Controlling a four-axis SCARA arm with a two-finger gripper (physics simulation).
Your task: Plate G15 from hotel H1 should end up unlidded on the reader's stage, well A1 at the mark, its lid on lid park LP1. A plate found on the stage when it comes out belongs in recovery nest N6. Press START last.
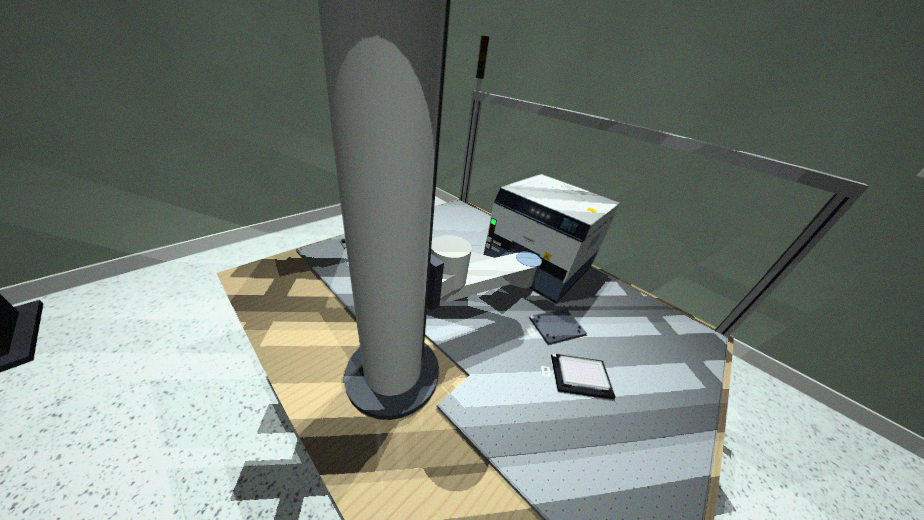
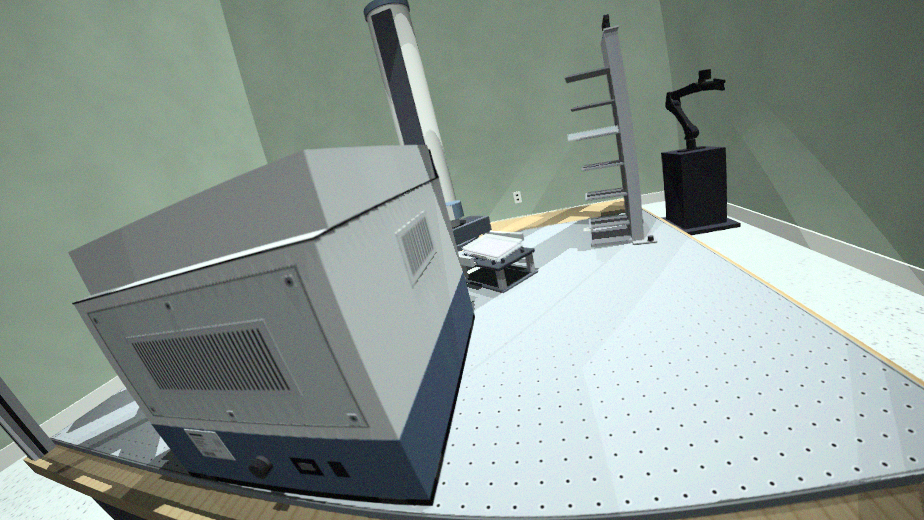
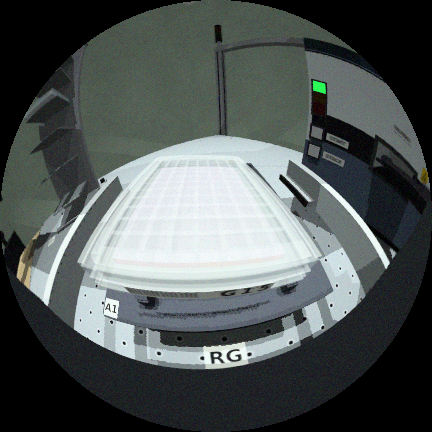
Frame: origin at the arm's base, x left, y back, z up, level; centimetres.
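Seen in the pictures: gripper, fingertip midpoint: (image 2: 499, 248) (image 3: 202, 170); arm's base at its link origin: (image 1: 393, 373).
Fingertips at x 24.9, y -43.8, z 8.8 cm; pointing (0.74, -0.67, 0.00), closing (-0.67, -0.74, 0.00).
Note:
Offsets run from my fingertips to a thing's middle. "*": to the spot under its first point.
Plate G15 {dy +2.4, dx -2.0, dz +0.5 cm} (image 2: 492, 246) (image 3: 200, 215), pale with a clear lid on, sits on the dark raised stand (image 2: 531, 252) (image 3: 215, 322) labelled RG. An A1 tag {* dy +10.7, dx -3.9, dz -1.5 cm} (image 3: 111, 307) is at the stand's front left corner. My gripper (image 3: 202, 170) is open, its fingers apart on either side of the plate. The white and blue reader {dy -36.6, dx -22.9, dz +9.1 cm} (image 1: 549, 226) (image 2: 368, 271) (image 3: 350, 75) has a lit green lamp {dy -17.2, dx -6.9, dz +12.3 cm} (image 3: 319, 87). The START button {dy -17.2, dx -6.9, dz +4.2 cm} (image 3: 316, 132) is on its front, above the STAGE button {dy -17.2, dx -6.9, dz +0.9 cm} (image 3: 314, 150). The reader's stage does not show.
A shelved hotel {dy +17.0, dx +32.6, dz +20.3 cm} (image 2: 623, 129) (image 3: 78, 100) stands beyond the stand; its label is unreadable. A pale plate {dy +4.7, dx -62.5, dz -5.1 cm} (image 1: 583, 373) lies in a black nest, near a dark pad {* dy -6.4, dx -48.3, dz -6.5 cm} (image 1: 557, 327) with corner pins. A rail frame (image 1: 672, 142) borders the table. A black arm (image 2: 685, 119) stands on a pedestal (image 2: 695, 187).

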